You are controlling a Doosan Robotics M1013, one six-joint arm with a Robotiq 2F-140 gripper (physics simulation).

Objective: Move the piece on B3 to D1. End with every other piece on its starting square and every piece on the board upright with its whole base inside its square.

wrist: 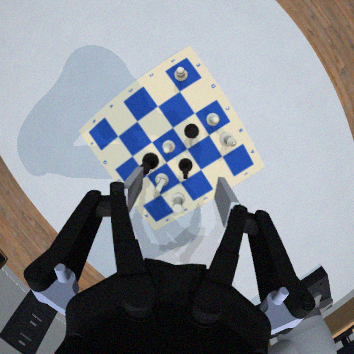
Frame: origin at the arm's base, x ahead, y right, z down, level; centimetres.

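Seen in the pictures: gripper, fingertip midpoint: [179, 182].
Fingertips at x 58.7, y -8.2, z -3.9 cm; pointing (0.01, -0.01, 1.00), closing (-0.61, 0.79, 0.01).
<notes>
Pixels of each thing's top centre, then the offset from my fingertips to it. "pt": a spot on its surface instead. Level surfaces: height alone.
- B3 at its top centre: [185, 173] dz +2.8, dx -0.2, dy +0.7 cm
- E1 at its top centre: [179, 69] dz +3.6, dx +11.8, dy +7.0 cm
- C1 at its top centre: [215, 119] dz +3.6, dx +3.9, dy +7.6 cm
- C4 at its top centre: [142, 170] dz +1.5, dx +3.2, dy -3.5 cm
- board at a spot on its surface: [155, 84] pt dz +6.8, dx +12.4, dy +3.2 cm
- pale round table at its surface level: dz +7.4 cm
- C3 at its top centre: [166, 149] dz +3.6, dx +3.7, dy +0.0 cm
- B4 at its top centre: [158, 188] dz +2.8, dx -0.2, dy -3.6 cm
- A4 at its top centre: [176, 207] dz +3.5, dx -4.3, dy -3.1 cm
- B1 at its top centre: [233, 143] dz +2.4, dx +0.3, dy +8.0 cm
- black piece at its top centre: [191, 132] dz +3.5, dx +3.9, dy +4.1 cm
The piece on B3 [185, 165] is black and stands on a cream square in the wrist view, between blue C3 and A3. D1 [198, 94] is a bare cream square between the white pieces on E1 [180, 74] and C1 [213, 119]. My gripper [179, 182] is open, its fingers partly closed in, with no piece held between them. It hangs above the board's lower edge, on the row 4–5 side of the B3 piece. The left finger shows close beside the black piece on C4 [150, 161].
The board [155, 84] lies rotated on a pale round table [280, 75]. White pieces stand on C3 [168, 146], B4 [161, 181], A4 [178, 201] and B1 [228, 139]. A black piece [191, 131] stands on C2. Wooden floor shows beyond the table.
</notes>
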